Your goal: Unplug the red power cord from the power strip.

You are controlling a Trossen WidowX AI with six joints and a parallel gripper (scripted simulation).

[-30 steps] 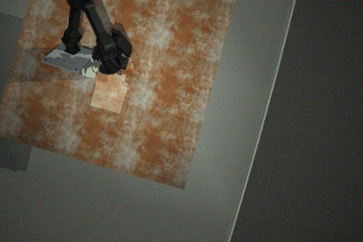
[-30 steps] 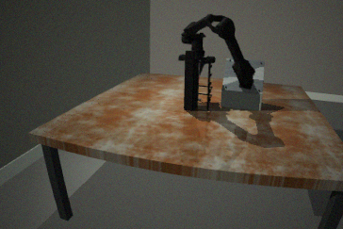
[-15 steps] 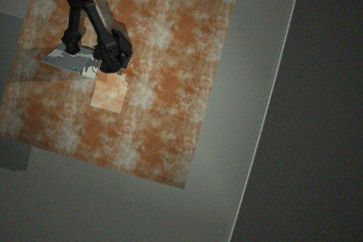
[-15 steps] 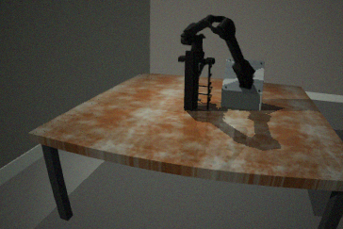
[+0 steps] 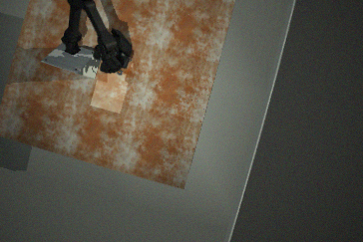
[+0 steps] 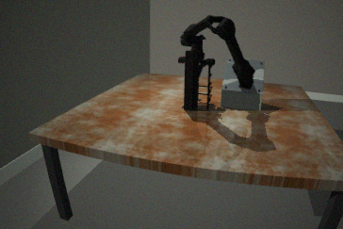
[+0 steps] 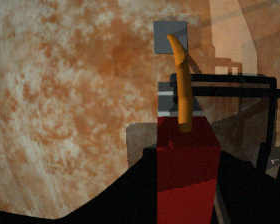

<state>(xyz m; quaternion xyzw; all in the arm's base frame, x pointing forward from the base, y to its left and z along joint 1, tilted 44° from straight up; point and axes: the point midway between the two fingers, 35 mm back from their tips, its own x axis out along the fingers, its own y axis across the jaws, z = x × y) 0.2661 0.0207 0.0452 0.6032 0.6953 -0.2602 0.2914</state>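
Now: gripper tip 30 mm to the right of the red plug and 10 mm past it. Round my gripper tip: grey square 140 mm below, 50 mm to the right.
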